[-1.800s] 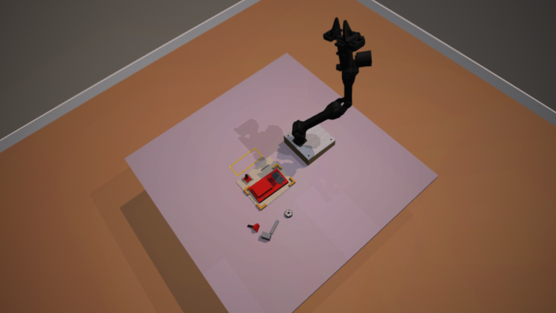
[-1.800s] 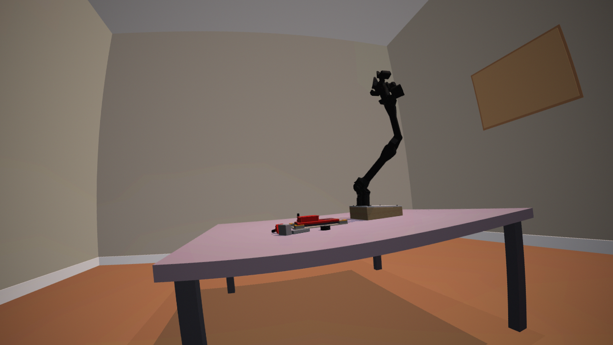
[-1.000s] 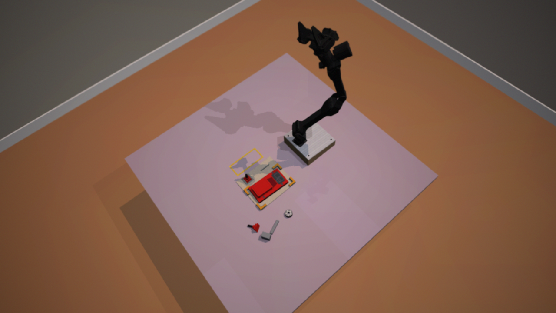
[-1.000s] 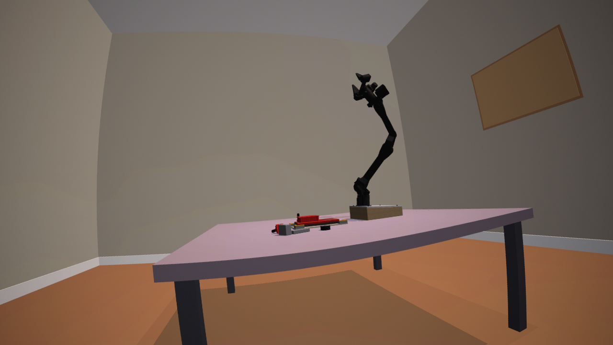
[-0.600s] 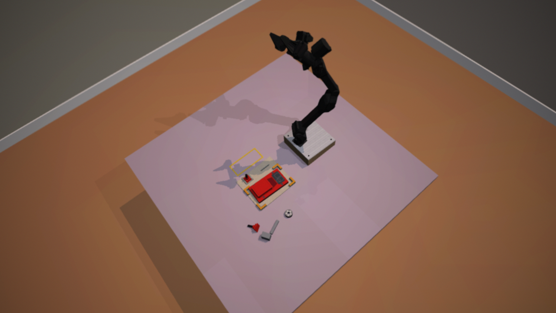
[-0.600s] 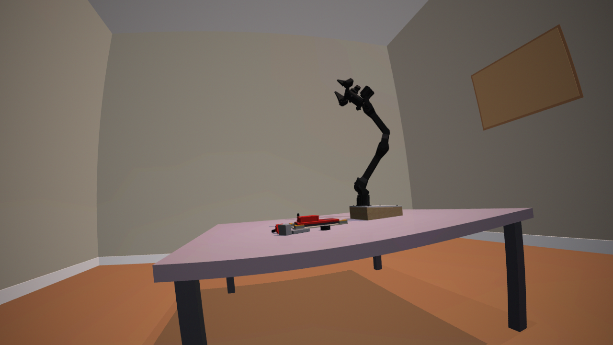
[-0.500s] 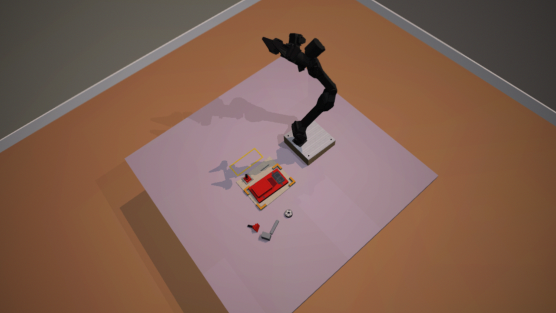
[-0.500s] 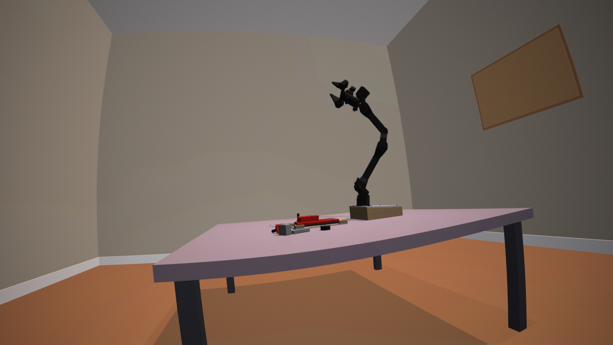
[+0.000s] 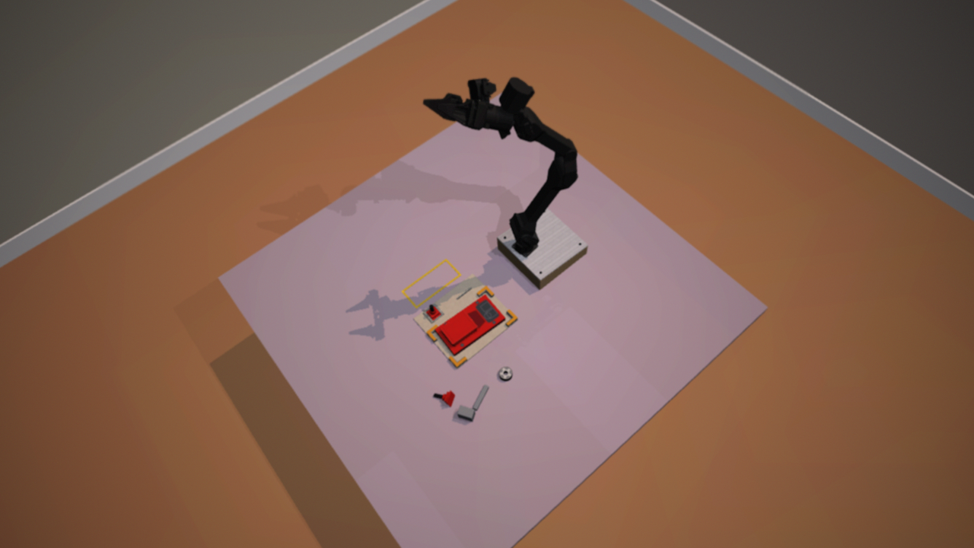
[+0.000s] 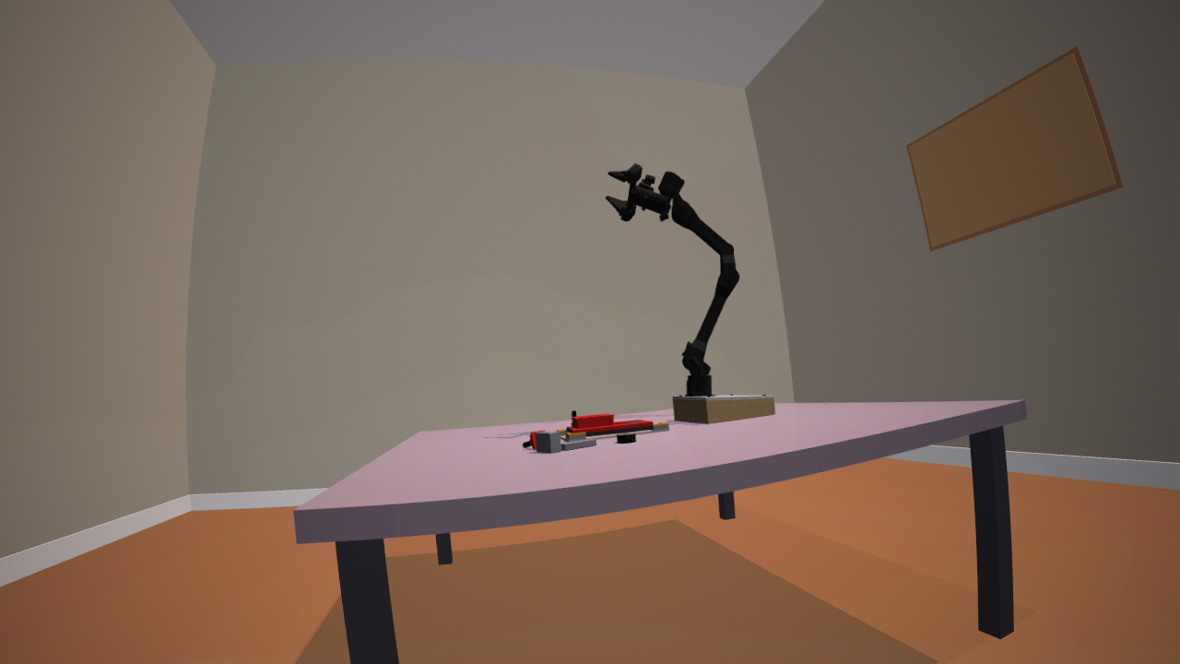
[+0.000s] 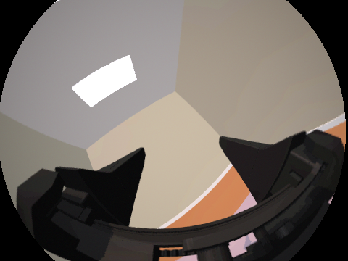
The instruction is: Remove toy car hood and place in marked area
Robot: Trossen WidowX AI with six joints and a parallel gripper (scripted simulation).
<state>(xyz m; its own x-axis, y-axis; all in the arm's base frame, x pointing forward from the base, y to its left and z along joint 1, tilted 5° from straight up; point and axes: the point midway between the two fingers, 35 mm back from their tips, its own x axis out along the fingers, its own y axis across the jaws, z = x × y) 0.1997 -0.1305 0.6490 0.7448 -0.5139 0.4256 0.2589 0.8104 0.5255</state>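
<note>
The red hood is 18 cm ahead of my gripper tip, 16 cm to the left of it and 71 cm below it. Round my gripper tip: wheel: 18 cm ahead, 36 cm to the left, 74 cm below.
</note>
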